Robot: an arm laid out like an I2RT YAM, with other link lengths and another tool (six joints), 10 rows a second.
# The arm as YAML. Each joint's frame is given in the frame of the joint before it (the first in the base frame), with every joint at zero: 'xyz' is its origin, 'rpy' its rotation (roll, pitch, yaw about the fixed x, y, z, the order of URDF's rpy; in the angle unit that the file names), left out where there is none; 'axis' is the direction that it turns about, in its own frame. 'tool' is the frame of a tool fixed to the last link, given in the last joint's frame.
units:
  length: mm
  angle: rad
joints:
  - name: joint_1
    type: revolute
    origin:
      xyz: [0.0, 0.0, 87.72]
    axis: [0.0, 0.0, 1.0]
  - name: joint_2
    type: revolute
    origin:
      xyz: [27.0, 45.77, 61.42]
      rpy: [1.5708, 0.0, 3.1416]
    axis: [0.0, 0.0, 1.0]
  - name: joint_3
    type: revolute
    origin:
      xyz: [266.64, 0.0, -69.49]
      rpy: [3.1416, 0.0, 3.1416]
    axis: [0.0, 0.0, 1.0]
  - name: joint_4
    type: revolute
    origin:
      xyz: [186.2, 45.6, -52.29]
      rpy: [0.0, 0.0, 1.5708]
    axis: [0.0, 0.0, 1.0]
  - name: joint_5
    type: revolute
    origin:
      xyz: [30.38, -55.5, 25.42]
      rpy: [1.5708, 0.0, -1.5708]
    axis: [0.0, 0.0, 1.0]
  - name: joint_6
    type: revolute
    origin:
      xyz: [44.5, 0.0, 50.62]
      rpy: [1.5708, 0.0, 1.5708]
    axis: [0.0, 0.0, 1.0]
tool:
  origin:
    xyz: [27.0, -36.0, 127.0]
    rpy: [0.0, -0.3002, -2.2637]
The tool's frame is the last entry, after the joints.
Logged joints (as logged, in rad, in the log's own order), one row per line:
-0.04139 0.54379 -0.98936 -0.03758 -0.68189 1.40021
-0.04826 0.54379 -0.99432 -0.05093 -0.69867 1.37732
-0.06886 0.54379 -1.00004 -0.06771 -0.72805 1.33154
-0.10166 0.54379 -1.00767 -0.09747 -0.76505 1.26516
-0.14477 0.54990 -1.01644 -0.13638 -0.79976 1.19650
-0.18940 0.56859 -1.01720 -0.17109 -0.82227 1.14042
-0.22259 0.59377 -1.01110 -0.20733 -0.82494 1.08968
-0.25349 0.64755 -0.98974 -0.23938 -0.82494 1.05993
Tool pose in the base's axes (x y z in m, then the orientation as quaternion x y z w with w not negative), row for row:
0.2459 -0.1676 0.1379 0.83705 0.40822 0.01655 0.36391
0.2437 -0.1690 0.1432 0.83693 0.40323 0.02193 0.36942
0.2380 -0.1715 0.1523 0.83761 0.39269 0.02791 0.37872
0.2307 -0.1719 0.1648 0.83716 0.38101 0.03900 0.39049
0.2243 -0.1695 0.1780 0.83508 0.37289 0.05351 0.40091
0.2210 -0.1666 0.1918 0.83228 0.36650 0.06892 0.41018
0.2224 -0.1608 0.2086 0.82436 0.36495 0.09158 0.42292
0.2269 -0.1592 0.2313 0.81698 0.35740 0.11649 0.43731
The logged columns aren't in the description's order. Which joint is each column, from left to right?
Columns, left to right: joint_4, joint_3, joint_6, joint_5, joint_1, joint_2.
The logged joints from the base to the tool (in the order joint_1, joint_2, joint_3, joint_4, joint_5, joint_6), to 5 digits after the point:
-0.68189 1.40021 0.54379 -0.04139 -0.03758 -0.98936
-0.69867 1.37732 0.54379 -0.04826 -0.05093 -0.99432
-0.72805 1.33154 0.54379 -0.06886 -0.06771 -1.00004
-0.76505 1.26516 0.54379 -0.10166 -0.09747 -1.00767
-0.79976 1.19650 0.54990 -0.14477 -0.13638 -1.01644
-0.82227 1.14042 0.56859 -0.18940 -0.17109 -1.01720
-0.82494 1.08968 0.59377 -0.22259 -0.20733 -1.01110
-0.82494 1.05993 0.64755 -0.25349 -0.23938 -0.98974

